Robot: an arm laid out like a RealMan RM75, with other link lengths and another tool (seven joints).
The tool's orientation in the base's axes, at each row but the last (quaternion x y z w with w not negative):
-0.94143, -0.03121, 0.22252, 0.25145
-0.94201, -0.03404, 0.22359, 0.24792
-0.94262, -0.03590, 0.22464, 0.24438
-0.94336, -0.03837, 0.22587, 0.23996
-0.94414, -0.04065, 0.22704, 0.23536
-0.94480, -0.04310, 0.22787, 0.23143
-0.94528, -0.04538, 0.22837, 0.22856
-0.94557, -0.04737, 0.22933, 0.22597
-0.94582, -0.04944, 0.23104, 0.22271
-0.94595, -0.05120, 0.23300, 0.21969
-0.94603, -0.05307, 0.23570, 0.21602
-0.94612, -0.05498, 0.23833, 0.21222
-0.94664, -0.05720, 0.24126, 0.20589
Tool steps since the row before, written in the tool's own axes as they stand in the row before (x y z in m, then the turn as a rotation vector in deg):
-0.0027, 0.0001, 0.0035, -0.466, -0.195, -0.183
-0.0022, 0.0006, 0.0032, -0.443, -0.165, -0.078
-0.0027, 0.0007, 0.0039, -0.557, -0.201, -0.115
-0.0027, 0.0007, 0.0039, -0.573, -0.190, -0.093
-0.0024, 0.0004, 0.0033, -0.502, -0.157, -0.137
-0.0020, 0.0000, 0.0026, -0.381, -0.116, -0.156
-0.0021, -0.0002, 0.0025, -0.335, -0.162, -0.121
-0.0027, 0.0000, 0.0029, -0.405, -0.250, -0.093
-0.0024, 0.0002, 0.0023, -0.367, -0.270, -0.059
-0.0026, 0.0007, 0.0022, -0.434, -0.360, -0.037
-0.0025, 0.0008, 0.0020, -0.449, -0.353, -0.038
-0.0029, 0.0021, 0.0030, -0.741, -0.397, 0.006
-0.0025, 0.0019, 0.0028, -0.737, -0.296, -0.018
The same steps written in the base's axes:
-0.0040, 0.0011, -0.0017, -0.329, 0.006, 0.425
-0.0034, 0.0005, -0.0019, -0.356, 0.032, 0.319
-0.0042, 0.0006, -0.0023, -0.440, 0.026, 0.412
-0.0042, 0.0006, -0.0023, -0.465, 0.023, 0.396
-0.0036, 0.0006, -0.0018, -0.383, -0.011, 0.386
-0.0030, 0.0007, -0.0012, -0.267, -0.033, 0.333
-0.0030, 0.0008, -0.0010, -0.241, 0.031, 0.307
-0.0037, 0.0007, -0.0012, -0.315, 0.107, 0.353
-0.0032, 0.0003, -0.0009, -0.296, 0.146, 0.319
-0.0033, -0.0003, -0.0010, -0.365, 0.222, 0.369
-0.0031, -0.0005, -0.0009, -0.378, 0.213, 0.373
-0.0040, -0.0014, -0.0020, -0.656, 0.209, 0.482
-0.0035, -0.0012, -0.0019, -0.640, 0.109, 0.457

